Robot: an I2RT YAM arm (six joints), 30 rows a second.
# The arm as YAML. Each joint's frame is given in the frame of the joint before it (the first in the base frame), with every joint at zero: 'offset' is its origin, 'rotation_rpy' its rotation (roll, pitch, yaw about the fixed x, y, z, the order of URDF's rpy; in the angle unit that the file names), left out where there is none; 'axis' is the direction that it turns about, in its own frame. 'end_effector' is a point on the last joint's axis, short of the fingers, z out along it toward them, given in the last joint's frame.
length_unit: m
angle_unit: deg
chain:
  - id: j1
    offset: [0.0, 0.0, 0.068]
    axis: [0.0, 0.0, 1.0]
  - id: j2
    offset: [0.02, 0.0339, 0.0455]
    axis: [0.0, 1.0, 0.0]
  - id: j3
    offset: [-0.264, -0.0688, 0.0]
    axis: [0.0, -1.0, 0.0]
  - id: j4
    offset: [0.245, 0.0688, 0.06]
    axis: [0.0, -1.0, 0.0]
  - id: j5
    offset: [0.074, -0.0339, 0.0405]
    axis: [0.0, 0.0, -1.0]
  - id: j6
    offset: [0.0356, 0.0, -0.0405]
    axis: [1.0, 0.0, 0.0]
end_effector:
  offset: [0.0, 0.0, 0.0]
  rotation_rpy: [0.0, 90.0, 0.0]
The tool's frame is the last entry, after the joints.
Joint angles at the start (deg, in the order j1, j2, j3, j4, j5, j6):
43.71, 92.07, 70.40, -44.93, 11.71, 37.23
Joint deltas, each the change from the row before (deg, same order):
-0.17, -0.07, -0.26, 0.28, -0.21, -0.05
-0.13, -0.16, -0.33, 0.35, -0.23, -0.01
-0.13, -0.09, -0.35, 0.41, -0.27, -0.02
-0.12, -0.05, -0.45, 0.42, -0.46, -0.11
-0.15, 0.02, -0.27, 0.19, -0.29, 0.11
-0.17, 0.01, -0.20, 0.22, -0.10, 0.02
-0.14, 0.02, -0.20, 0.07, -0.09, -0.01
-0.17, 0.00, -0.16, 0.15, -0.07, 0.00
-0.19, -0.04, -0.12, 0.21, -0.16, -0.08
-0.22, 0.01, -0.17, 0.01, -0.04, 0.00
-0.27, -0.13, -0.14, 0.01, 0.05, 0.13
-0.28, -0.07, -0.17, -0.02, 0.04, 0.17
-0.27, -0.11, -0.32, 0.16, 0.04, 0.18
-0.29, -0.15, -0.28, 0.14, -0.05, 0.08
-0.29, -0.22, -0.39, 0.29, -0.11, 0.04
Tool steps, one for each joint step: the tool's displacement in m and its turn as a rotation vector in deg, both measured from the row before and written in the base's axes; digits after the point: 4 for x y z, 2 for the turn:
0.0004, -0.0008, -0.0008, 0.18, 0.06, -0.04
0.0000, -0.0008, -0.0006, 0.27, 0.01, -0.03
0.0002, -0.0006, -0.0010, 0.27, 0.06, 0.00
-0.0001, -0.0006, -0.0018, 0.27, 0.26, 0.16
0.0002, -0.0007, -0.0014, 0.17, 0.27, -0.13
0.0005, -0.0007, -0.0009, 0.08, 0.06, -0.15
0.0002, -0.0008, -0.0011, -0.05, 0.16, -0.09
0.0005, -0.0008, -0.0007, 0.04, 0.05, -0.14
0.0006, -0.0007, -0.0003, 0.16, -0.01, -0.05
0.0005, -0.0012, -0.0009, -0.09, 0.15, -0.20
0.0006, -0.0016, 0.0000, 0.02, -0.01, -0.41
0.0006, -0.0016, -0.0005, -0.04, 0.09, -0.45
0.0004, -0.0017, -0.0009, 0.01, 0.04, -0.45
0.0004, -0.0017, -0.0005, 0.07, 0.03, -0.34
0.0003, -0.0018, -0.0006, 0.17, -0.02, -0.28

